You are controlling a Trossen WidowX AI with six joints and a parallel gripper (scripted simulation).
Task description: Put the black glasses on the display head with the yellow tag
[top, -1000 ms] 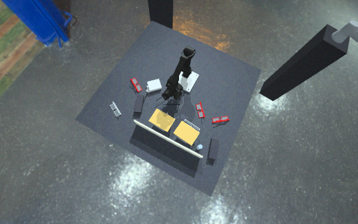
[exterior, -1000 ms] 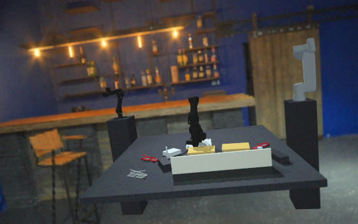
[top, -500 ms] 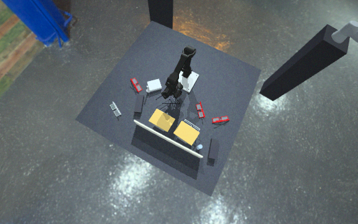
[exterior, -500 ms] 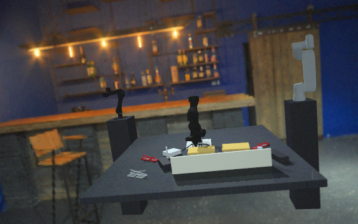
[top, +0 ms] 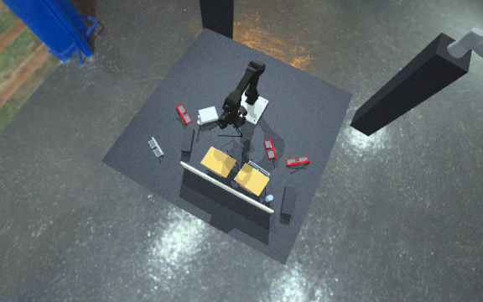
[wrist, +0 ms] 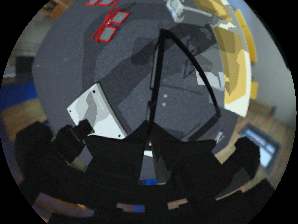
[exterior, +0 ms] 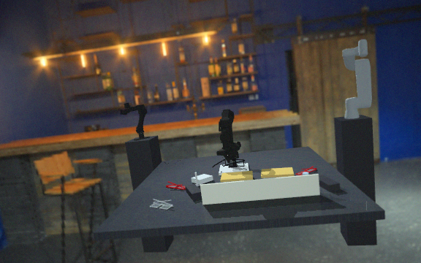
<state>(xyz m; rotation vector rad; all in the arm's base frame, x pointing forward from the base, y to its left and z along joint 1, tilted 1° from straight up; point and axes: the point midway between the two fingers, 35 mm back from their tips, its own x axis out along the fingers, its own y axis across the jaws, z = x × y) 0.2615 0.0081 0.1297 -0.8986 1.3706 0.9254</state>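
Right now the white block is 19 cm to the right of my gripper tip and 10 cm below it. The rest, counted from my gripper tip: white peg 21 cm to the right, 9 cm below, 6 cm ahead; then long white board 35 cm ahead, 18 cm to the left, 6 cm below; then pale blue tag 43 cm to the left, 26 cm ahead, 6 cm below.
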